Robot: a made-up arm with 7 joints.
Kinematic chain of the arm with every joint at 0, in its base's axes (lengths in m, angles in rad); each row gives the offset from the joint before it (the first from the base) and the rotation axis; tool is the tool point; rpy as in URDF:
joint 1: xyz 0 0 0.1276 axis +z
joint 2: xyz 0 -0.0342 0.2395 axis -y
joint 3: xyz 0 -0.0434 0.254 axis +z
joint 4: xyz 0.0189 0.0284 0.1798 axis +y
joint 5: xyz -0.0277 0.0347 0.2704 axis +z
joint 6: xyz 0 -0.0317 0.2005 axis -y
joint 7: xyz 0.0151 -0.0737 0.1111 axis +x
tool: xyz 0 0 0 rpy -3.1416 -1.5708 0
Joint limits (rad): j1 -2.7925..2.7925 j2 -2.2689..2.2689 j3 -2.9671..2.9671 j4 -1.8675..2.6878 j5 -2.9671..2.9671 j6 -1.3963..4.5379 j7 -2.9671..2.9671
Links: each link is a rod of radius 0.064 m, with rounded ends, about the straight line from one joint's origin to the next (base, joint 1, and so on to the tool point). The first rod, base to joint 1, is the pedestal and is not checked.
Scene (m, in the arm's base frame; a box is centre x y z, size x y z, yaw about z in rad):
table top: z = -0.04
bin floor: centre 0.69 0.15 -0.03 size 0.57 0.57 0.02 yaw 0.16
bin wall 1: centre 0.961 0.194 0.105 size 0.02 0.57 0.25 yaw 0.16
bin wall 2: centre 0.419 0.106 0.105 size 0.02 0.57 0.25 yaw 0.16
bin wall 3: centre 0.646 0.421 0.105 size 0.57 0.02 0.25 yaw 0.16
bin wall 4: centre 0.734 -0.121 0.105 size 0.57 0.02 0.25 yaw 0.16
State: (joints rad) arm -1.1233 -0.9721 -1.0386 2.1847 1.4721 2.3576 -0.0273
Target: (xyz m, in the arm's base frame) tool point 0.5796 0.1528 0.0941
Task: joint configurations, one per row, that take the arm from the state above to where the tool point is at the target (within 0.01 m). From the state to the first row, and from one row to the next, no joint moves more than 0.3 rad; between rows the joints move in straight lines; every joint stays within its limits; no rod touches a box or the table.
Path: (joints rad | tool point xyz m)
1: -0.8386 -0.8045 -1.0885 2.0378 1.3865 2.1625 0.0715 | -0.1705 -0.4542 0.4125
2: -0.5540 -0.6369 -1.1383 1.8910 1.3009 1.9674 0.1703 | -0.0528 -0.5456 0.5014
3: -0.2693 -0.4693 -1.1882 1.7441 1.2153 1.7723 0.2692 | 0.0843 -0.5863 0.6080
4: 0.0153 -0.3017 -1.2380 1.5972 1.1297 1.5773 0.3680 | 0.2106 -0.5772 0.7241
5: 0.3000 -0.1341 -1.2879 1.4503 1.0441 1.3822 0.4668 | 0.3039 -0.5368 0.8385
6: 0.3311 -0.3551 -1.0282 1.4255 1.1391 1.5304 0.3680 | 0.5096 -0.4107 0.7533
7: 0.3621 -0.5760 -0.7685 1.4007 1.2341 1.6785 0.2692 | 0.6478 -0.2628 0.6062
8: 0.3932 -0.7969 -0.5089 1.3759 1.3290 1.8267 0.1703 | 0.7030 -0.1103 0.4259
9: 0.4242 -1.0179 -0.2492 1.3511 1.4240 1.9749 0.0715 | 0.6751 0.0316 0.2451
10: 0.4553 -1.2388 0.0105 1.3263 1.5190 2.1231 -0.0273 | 0.5796 0.1528 0.0941

